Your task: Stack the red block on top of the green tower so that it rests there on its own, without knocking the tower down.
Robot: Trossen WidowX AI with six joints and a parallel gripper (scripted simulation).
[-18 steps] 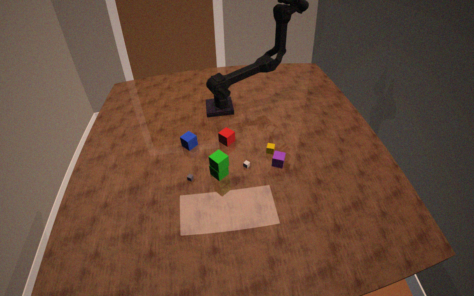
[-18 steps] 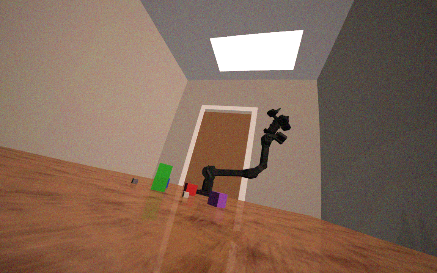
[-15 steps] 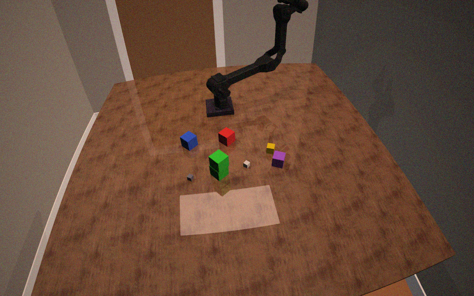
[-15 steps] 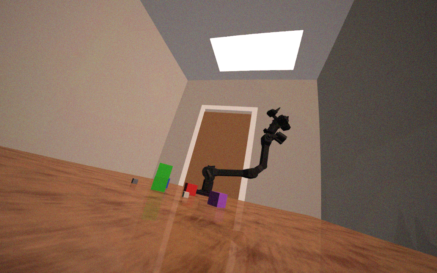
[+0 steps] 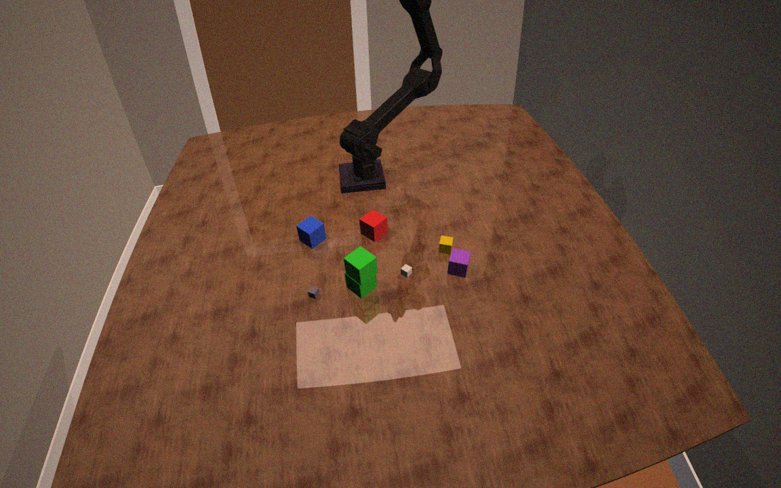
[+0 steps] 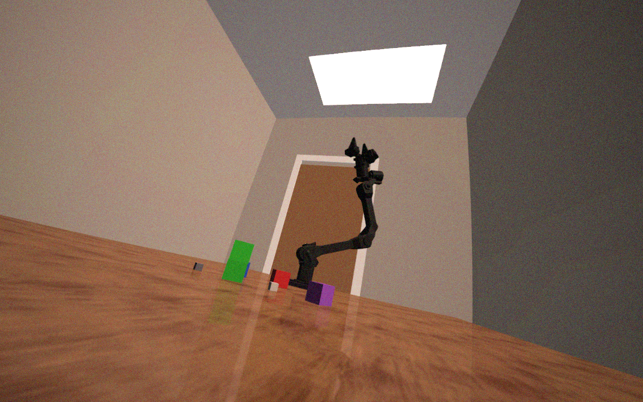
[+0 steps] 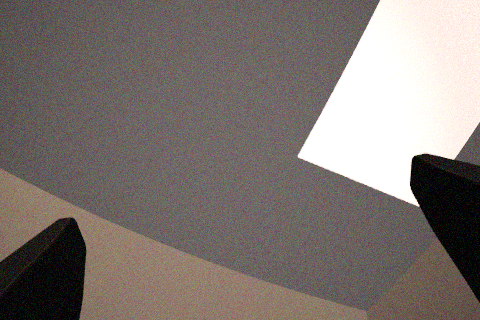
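The red block is 26 cm ahead of my gripper tip, 14 cm to the right of it and 70 cm below it. The rest, counted from my gripper tip: purple cube: 43 cm ahead, 1 cm to the right, 71 cm below; then yellow cube: 36 cm ahead, 1 cm to the right, 71 cm below; then blue cube: 24 cm ahead, 28 cm to the right, 70 cm below.
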